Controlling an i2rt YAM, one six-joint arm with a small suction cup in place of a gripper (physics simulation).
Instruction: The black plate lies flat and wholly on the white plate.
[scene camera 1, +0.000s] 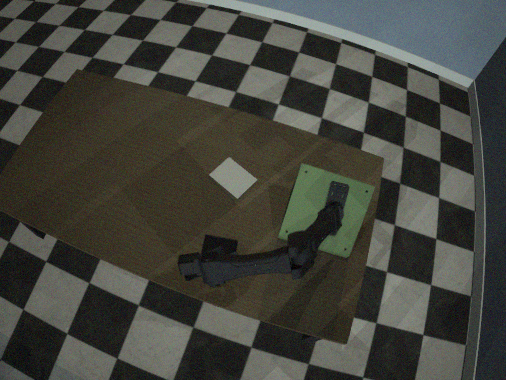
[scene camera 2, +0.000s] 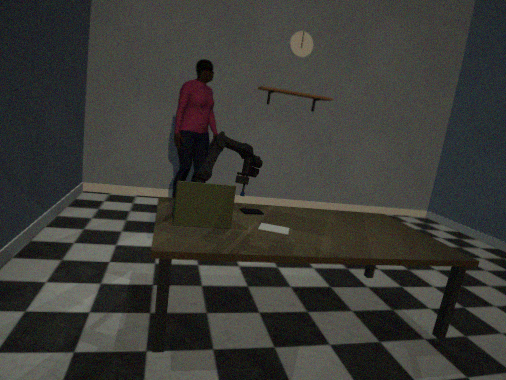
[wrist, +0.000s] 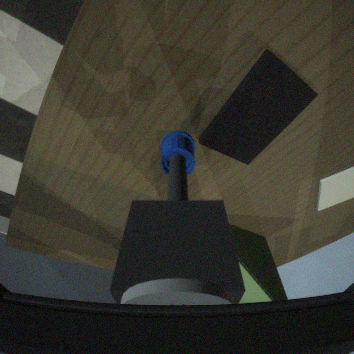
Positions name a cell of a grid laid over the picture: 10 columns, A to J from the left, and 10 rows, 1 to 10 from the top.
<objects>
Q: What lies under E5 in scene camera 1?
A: A white plate.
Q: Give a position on a black plate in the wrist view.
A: H3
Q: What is my suction cup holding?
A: Nothing.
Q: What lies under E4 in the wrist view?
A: My suction cup.
</objects>
